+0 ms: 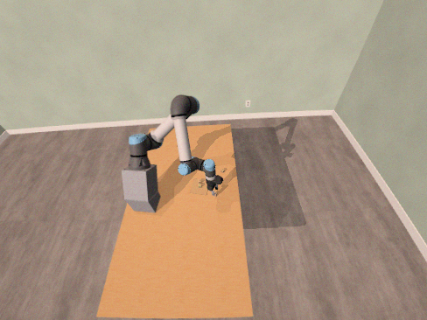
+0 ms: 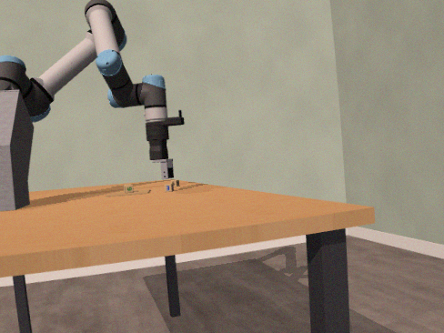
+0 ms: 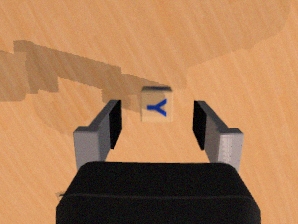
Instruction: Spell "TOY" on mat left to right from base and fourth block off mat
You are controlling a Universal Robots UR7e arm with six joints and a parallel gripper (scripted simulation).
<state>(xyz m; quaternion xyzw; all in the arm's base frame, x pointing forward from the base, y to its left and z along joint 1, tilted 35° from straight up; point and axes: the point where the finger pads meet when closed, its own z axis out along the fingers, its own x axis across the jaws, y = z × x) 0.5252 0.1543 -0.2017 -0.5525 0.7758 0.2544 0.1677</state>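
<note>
Now: hand 50 mm above the Y block. From my hand the other things lie so: O block: 140 mm behind, 60 mm to the left, 40 mm below; then T block: 140 mm behind, 110 mm to the left, 40 mm below; then tan mat: 140 mm behind, 60 mm to the left, 60 mm below.
</note>
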